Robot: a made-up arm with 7 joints.
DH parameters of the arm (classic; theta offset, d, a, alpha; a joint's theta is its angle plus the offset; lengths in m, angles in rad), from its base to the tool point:
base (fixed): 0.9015 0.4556 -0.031 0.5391
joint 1: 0 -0.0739 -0.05 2.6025
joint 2: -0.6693 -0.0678 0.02 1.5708
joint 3: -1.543 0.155 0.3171 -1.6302
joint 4: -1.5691 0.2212 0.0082 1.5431
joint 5: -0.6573 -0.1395 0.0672 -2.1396
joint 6: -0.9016 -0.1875 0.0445 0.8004
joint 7: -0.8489 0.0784 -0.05 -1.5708
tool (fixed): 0 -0.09 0 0
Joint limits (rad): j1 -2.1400..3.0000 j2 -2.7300..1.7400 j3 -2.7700..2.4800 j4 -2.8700..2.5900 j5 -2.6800..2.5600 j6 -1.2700..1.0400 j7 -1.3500..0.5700
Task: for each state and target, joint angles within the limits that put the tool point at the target. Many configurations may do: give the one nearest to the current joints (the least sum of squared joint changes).
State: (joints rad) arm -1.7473 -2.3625 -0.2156 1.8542 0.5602 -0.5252 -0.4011
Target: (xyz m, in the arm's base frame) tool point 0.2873 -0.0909 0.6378
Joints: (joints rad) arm -2.0279 -2.4441 -0.6555 1.6003 0.7949 -0.6669 -0.4811
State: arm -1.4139 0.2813 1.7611 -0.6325 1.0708 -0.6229 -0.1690
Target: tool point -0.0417 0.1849 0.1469
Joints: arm -1.3280 0.3523 2.1367 -1.1090 1.3508 -0.1519 0.4105
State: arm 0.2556 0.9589 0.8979 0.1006 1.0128 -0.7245 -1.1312
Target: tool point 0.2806 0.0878 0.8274
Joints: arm 0.1569 1.7400 0.4357 0.4804 0.9475 -0.7079 -1.0027
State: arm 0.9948 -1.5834 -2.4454 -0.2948 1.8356 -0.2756 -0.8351
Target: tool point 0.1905 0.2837 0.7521
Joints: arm 1.4016 -1.9788 -2.0841 -0.1832 1.9795 -0.3259 -0.9606
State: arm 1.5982 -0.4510 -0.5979 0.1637 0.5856 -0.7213 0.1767
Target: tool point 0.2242 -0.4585 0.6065
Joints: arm 1.6407 -0.4412 -0.5762 0.1232 0.9257 -0.9906 -0.0661
